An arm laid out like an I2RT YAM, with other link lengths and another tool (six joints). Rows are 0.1 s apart.
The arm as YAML. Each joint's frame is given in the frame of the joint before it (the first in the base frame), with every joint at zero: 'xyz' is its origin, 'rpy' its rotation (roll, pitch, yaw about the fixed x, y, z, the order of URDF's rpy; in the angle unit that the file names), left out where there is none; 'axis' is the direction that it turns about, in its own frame. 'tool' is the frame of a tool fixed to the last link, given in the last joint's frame.
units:
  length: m
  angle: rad
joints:
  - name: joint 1
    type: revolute
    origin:
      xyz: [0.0, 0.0, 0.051]
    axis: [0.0, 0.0, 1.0]
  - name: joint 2
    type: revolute
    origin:
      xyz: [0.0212, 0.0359, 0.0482]
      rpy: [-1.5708, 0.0, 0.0]
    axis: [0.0, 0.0, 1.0]
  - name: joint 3
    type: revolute
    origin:
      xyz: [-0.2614, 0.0, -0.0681]
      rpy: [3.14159, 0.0, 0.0]
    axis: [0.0, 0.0, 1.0]
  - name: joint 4
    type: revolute
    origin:
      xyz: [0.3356, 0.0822, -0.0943]
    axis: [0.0, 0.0, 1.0]
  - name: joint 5
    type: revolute
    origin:
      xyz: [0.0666, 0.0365, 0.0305]
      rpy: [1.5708, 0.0, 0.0]
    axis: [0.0, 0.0, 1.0]
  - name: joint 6
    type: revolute
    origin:
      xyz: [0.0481, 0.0, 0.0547]
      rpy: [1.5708, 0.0, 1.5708]
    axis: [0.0, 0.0, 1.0]
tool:
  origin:
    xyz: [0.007, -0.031, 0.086]
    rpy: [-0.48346, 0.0, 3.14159]
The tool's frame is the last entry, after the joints.
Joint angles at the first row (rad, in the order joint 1, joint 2, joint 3, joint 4, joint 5, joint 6):
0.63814 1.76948 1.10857 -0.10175 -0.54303 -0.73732
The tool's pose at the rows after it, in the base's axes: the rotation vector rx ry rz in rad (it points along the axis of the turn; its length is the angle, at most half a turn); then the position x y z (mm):
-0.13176 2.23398 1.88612 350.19 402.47 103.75
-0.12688 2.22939 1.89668 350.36 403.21 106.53
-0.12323 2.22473 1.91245 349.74 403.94 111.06
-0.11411 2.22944 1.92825 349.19 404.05 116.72
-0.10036 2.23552 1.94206 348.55 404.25 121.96
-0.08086 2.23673 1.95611 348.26 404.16 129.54
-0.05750 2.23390 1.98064 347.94 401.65 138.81
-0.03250 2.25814 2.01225 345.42 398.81 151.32
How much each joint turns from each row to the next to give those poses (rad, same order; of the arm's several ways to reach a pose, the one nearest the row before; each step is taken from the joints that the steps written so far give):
0.00001 -0.00041 0.00315 0.00318 -0.00460 0.00599
0.00003 -0.00189 0.00340 -0.00037 -0.00613 0.00728
0.00005 -0.00549 0.00391 -0.00441 -0.01050 0.00766
-0.00163 -0.00598 0.01012 -0.02034 -0.01361 0.00669
-0.00071 -0.00561 0.00983 -0.02025 -0.01096 0.00961
-0.00087 -0.01035 0.00991 -0.01995 -0.00882 0.01529
-0.00664 -0.01696 0.00495 -0.01992 -0.01963 0.01695
-0.00807 -0.01536 0.02412 -0.06485 -0.03481 0.00655

